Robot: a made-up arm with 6 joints. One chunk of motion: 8 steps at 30 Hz.
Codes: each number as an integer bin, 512 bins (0 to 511) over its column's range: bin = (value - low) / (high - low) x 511, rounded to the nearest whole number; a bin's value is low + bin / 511 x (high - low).
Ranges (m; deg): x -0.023..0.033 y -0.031..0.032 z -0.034..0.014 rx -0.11..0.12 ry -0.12..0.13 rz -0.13..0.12
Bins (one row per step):
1: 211 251 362 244 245 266
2: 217 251 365 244 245 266
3: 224 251 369 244 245 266
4: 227 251 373 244 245 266
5: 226 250 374 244 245 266
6: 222 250 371 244 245 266
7: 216 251 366 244 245 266
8: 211 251 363 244 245 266
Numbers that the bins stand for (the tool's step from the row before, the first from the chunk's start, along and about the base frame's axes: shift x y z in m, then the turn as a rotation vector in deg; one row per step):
1: 0.00012 -0.00005 0.00000 0.000 0.000 0.000
2: 0.00078 -0.00005 0.00029 0.000 0.000 0.000
3: 0.00155 -0.00005 0.00066 0.000 0.000 0.000
4: 0.00188 -0.00005 0.00104 0.000 0.000 0.000
5: 0.00177 -0.00018 0.00113 0.000 0.000 0.000
6: 0.00133 -0.00018 0.00085 0.000 0.000 0.000
7: 0.00067 -0.00005 0.00038 0.000 0.000 0.000
8: 0.00012 -0.00005 0.00010 0.000 0.000 0.000

